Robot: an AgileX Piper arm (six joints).
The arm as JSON. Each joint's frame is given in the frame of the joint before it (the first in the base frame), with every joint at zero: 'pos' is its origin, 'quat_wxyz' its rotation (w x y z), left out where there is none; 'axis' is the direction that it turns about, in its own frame. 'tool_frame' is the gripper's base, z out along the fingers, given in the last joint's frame.
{
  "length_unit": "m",
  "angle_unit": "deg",
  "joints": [
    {
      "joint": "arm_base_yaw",
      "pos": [
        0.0,
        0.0,
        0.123
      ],
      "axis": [
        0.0,
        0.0,
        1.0
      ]
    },
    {
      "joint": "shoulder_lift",
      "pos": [
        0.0,
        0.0,
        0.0
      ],
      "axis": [
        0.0,
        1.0,
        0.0
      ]
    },
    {
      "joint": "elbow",
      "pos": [
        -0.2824,
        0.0,
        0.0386
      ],
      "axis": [
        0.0,
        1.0,
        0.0
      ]
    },
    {
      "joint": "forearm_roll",
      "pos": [
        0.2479,
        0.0,
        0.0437
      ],
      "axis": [
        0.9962,
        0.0,
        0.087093
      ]
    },
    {
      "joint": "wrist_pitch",
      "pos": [
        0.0,
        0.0,
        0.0
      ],
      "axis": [
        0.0,
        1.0,
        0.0
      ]
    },
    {
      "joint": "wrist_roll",
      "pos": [
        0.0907,
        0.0,
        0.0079
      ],
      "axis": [
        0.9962,
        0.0,
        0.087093
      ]
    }
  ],
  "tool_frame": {
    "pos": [
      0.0,
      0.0,
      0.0
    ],
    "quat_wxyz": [
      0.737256,
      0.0,
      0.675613,
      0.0
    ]
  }
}
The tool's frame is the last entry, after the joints.
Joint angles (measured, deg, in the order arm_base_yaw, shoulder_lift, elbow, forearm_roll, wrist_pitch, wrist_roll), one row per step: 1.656 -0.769 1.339 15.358 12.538 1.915; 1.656 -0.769 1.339 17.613 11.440 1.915; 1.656 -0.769 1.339 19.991 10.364 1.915; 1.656 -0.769 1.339 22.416 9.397 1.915; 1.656 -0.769 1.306 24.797 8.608 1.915; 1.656 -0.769 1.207 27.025 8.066 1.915; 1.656 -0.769 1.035 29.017 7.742 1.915; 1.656 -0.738 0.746 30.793 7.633 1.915; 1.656 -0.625 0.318 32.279 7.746 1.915; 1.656 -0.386 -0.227 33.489 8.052 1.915; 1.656 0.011 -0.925 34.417 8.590 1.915; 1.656 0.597 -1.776 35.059 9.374 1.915
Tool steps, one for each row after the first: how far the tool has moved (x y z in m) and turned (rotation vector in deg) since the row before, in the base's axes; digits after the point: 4 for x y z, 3 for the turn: 0.0002 0.0002 0.0019 2.302 -0.987 -0.137; 0.0002 0.0001 0.0018 2.426 -0.949 -0.162; 0.0001 0.0001 0.0017 2.470 -0.831 -0.162; 0.0001 0.0000 0.0016 2.419 -0.686 -0.131; 0.0000 0.0001 0.0016 2.256 -0.522 -0.061; -0.0001 0.0001 0.0017 2.010 -0.400 0.010; -0.0002 0.0002 0.0020 1.784 -0.301 0.096; -0.0002 0.0004 0.0024 1.480 -0.176 0.192; -0.0001 0.0005 0.0027 1.190 -0.015 0.280; -0.0001 0.0006 0.0031 0.889 0.171 0.392; 0.0001 0.0008 0.0035 0.580 0.396 0.512
